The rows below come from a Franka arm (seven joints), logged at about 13 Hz.
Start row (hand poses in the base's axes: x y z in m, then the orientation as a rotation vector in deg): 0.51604, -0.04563, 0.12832, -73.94, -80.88, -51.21
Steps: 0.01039, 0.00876, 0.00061, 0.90, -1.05, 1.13; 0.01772, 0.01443, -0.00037, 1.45, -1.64, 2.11; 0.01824, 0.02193, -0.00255, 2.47, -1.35, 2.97; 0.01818, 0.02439, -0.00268, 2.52, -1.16, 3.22; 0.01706, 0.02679, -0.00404, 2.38, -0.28, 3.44; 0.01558, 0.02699, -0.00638, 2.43, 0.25, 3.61; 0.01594, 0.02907, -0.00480, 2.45, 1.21, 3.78; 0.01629, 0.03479, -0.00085, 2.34, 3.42, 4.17; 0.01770, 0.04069, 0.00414, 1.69, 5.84, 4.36; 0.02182, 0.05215, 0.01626, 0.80, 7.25, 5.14; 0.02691, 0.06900, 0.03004, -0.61, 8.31, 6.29; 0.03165, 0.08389, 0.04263, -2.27, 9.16, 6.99; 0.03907, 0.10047, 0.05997, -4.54, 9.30, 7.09; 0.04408, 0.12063, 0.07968, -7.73, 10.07, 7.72; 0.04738, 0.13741, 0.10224, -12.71, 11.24, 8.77; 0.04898, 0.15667, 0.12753, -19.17, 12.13, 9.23; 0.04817, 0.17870, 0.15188, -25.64, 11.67, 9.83; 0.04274, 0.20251, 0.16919, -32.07, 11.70, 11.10
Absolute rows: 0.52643, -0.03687, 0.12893, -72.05, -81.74, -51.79; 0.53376, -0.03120, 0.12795, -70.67, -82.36, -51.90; 0.53428, -0.02370, 0.12577, -69.30, -81.95, -51.70; 0.53422, -0.02124, 0.12564, -69.11, -81.90, -51.42; 0.53310, -0.01884, 0.12428, -69.30, -81.42, -50.53; 0.53162, -0.01864, 0.12194, -69.28, -81.07, -50.05; 0.53198, -0.01656, 0.12352, -69.40, -80.41, -49.23; 0.53233, -0.01084, 0.12747, -69.78, -78.96, -47.25; 0.53374, -0.00494, 0.13246, -70.75, -77.57, -44.94; 0.53786, 0.00652, 0.14458, -71.13, -77.39, -42.84; 0.54295, 0.02337, 0.15836, -71.48, -77.96, -40.45; 0.54769, 0.03826, 0.17095, -72.31, -78.60, -38.34; 0.55511, 0.05484, 0.18829, -73.88, -79.84, -36.75; 0.56012, 0.07500, 0.20800, -75.80, -81.34, -33.73; 0.56342, 0.09178, 0.23056, -78.65, -83.65, -28.89; 0.56502, 0.11104, 0.25585, -82.87, -86.60, -23.47; 0.56421, 0.13307, 0.28020, -86.59, -90.63, -18.70; 0.55878, 0.15688, 0.29751, -89.68, -94.41, -12.94
